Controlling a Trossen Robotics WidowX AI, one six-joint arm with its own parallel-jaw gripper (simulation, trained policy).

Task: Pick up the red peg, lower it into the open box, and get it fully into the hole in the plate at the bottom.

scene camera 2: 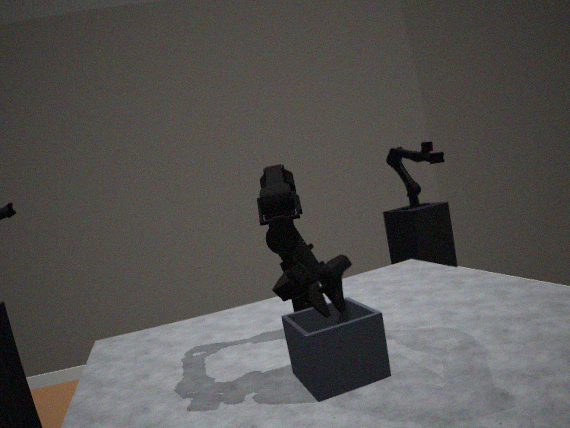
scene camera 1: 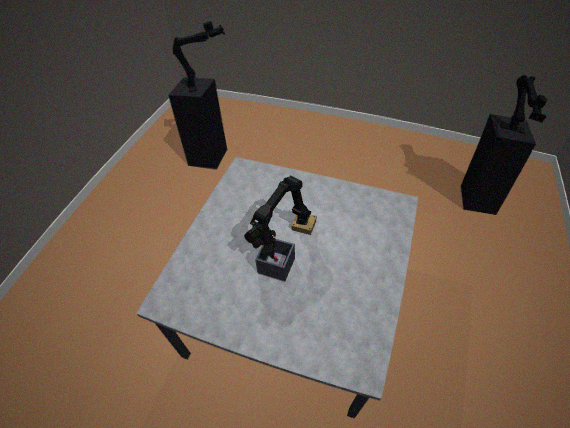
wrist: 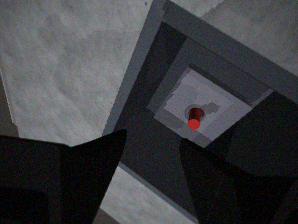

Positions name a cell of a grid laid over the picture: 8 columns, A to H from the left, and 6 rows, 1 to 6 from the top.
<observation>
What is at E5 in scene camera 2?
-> The gripper.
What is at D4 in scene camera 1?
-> A dark box.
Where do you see a grey plate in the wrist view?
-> At F3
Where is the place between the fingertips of the gripper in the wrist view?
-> E4
</observation>
